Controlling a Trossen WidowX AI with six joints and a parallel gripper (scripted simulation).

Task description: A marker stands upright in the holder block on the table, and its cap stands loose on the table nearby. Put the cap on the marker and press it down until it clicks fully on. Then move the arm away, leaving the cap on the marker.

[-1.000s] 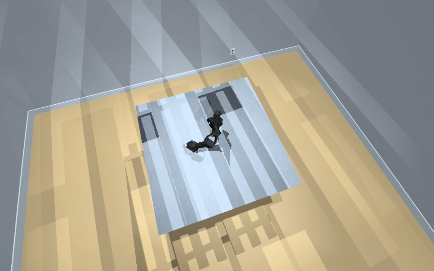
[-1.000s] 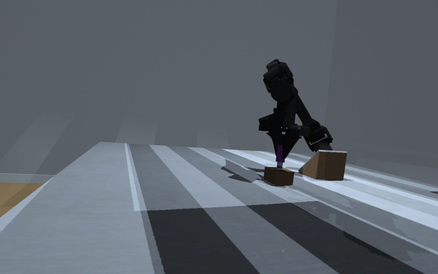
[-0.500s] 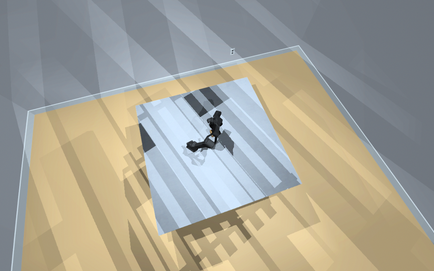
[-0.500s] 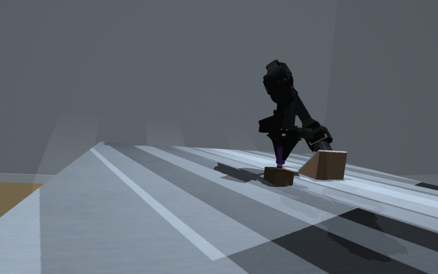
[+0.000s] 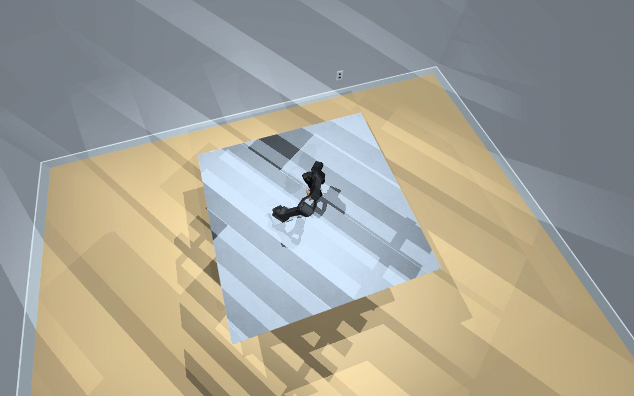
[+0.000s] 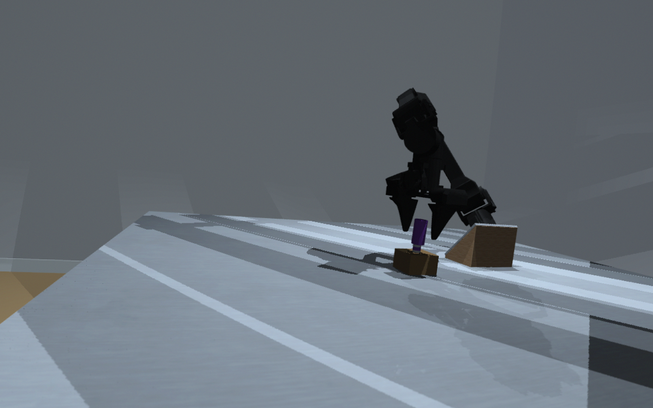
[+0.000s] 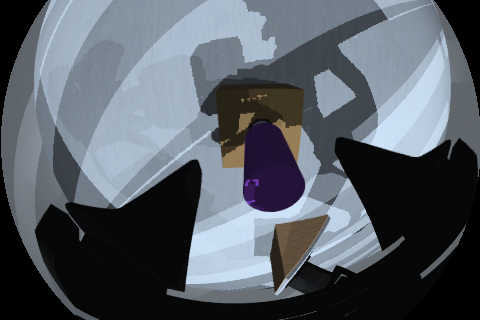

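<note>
My gripper tip is now 1 cm below the purple cap. Round my gripper tip: brown holder block: 5 cm below.
</note>
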